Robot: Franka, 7 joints.
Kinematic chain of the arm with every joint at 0, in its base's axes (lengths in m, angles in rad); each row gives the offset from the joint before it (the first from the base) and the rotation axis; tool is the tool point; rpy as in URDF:
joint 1: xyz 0 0 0.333 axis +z
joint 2: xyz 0 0 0 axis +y
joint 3: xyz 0 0 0.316 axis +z
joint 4: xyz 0.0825 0 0 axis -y
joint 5: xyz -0.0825 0 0.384 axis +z
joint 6: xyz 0 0 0 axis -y
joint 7: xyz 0.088 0 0 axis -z
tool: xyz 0 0 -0.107 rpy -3.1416 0 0
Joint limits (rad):
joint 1: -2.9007..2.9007
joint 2: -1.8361..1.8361
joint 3: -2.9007..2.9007
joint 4: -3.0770..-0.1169
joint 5: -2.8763..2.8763
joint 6: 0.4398..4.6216
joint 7: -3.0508..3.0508
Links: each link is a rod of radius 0.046 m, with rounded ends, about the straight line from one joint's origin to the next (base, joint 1, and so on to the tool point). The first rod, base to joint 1, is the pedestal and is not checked.
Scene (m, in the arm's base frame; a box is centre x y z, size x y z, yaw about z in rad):
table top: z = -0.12
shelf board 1: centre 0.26 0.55 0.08 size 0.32 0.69 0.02 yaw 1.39
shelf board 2: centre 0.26 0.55 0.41 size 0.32 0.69 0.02 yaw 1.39
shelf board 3: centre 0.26 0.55 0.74 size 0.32 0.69 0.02 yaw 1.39
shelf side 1: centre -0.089 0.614 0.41 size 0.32 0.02 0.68 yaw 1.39
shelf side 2: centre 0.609 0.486 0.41 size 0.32 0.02 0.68 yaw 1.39
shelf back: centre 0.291 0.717 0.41 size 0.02 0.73 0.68 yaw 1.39
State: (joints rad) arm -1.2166 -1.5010 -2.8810 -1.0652 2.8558 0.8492 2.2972
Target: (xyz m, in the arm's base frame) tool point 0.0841 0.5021 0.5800
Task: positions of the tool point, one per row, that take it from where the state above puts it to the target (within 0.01 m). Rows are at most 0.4 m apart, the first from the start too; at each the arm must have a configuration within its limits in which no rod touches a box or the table.
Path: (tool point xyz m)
1: -0.5937 0.3979 0.1537
2: -0.7021 0.0816 0.2571
3: -0.6315 -0.2401 0.3894
4: -0.3989 -0.4592 0.5269
5: -0.0914 -0.4977 0.6417
6: 0.1679 -0.3507 0.7097
7: 0.2792 -0.0957 0.7182
8: 0.2164 0.1441 0.6694
9: 0.0402 0.2621 0.5800
10: 0.0682 0.3814 0.5936
11: 0.0841 0.5021 0.5800

